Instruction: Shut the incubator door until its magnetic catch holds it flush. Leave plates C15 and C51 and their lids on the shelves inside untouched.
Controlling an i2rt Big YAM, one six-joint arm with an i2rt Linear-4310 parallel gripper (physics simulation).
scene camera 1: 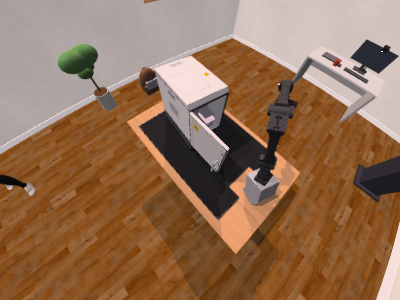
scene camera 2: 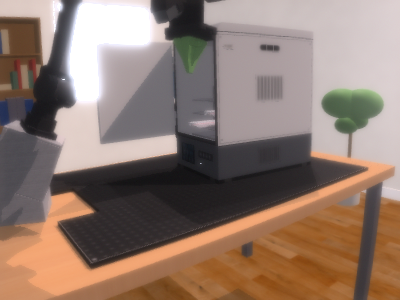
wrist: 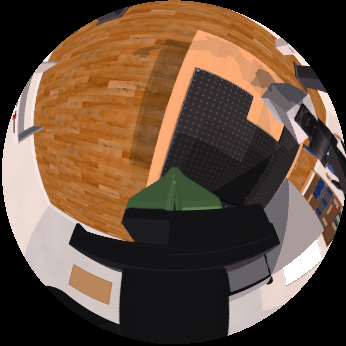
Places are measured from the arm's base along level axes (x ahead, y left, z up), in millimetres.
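Pixels of known places: gripper, fingertip midpoint: [scene camera 2: 189,73] [wrist: 173,172]; arm's base at its link origin: [scene camera 1: 263,177] [scene camera 2: 37,131] [wrist: 305,119].
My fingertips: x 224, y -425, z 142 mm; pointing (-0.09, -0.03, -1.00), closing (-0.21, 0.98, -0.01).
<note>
Ahead of a thing's pixels: the offset from my fingertips to its middle. "spot": to the spot under its first point. Level surfaces: height alone.
The white incubator [scene camera 1: 192,77] [scene camera 2: 265,90] stands at the back of the table with its front open. Its door [scene camera 1: 209,142] [scene camera 2: 135,95] [wrist: 302,215] stands wide open, swung out from the front, with a handle {spot: dx +70, dy +590, dz -141 mm} [scene camera 1: 216,166] near its free edge. Pale plates {dx +447, dy +429, dz -186 mm} [scene camera 2: 202,123] lie inside on the shelves; their labels cannot be read. My gripper [scene camera 2: 190,71] [wrist: 173,172] is shut and empty, its green fingers pointing down. In the scene camera 2 view it overlaps the upper part of the opening, apart from the door. In the scene camera 1 view the fingers are hidden behind the arm.
My arm's grey base block [scene camera 1: 261,187] [scene camera 2: 25,175] stands at the table's near end, beside the black perforated mat {dz -374 mm} [scene camera 1: 175,160] [scene camera 2: 135,220] [wrist: 215,110]. The wooden table edge [scene camera 1: 175,179] [scene camera 2: 225,224] runs along the mat. A potted plant [scene camera 1: 79,60] [scene camera 2: 352,107] stands beyond the table.
</note>
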